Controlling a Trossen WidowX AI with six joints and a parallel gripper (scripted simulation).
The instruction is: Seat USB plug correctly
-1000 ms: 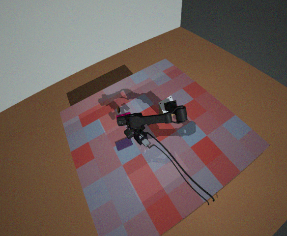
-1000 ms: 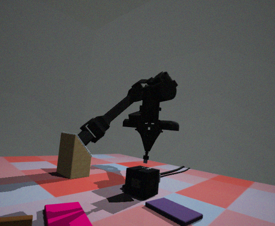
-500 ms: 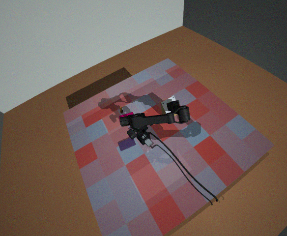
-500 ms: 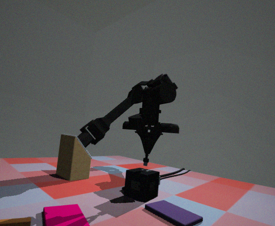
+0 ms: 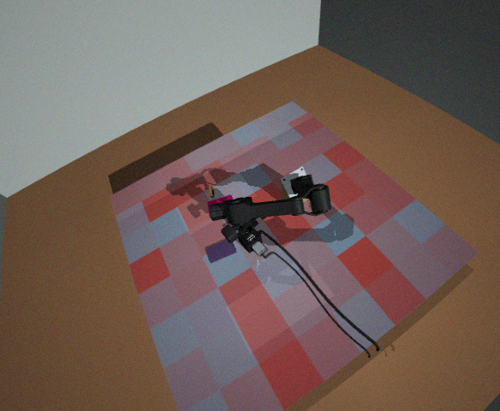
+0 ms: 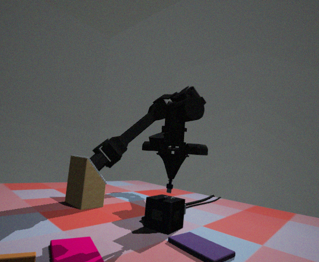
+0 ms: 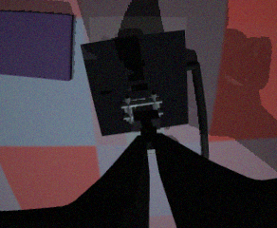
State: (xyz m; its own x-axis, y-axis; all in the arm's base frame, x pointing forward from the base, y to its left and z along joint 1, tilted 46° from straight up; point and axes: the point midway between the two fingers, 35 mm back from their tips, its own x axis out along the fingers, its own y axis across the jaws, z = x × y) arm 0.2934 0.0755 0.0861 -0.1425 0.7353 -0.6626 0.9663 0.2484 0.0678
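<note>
Now: gripper tip 6 cm above the silver-rimmed socket. Also, from my gripper tip: magenta block: 6 cm ahead, 27 cm to the right, 12 cm below; purple flat block: 14 cm ahead, 4 cm to the right, 12 cm below; USB plug: 2 cm below.
</note>
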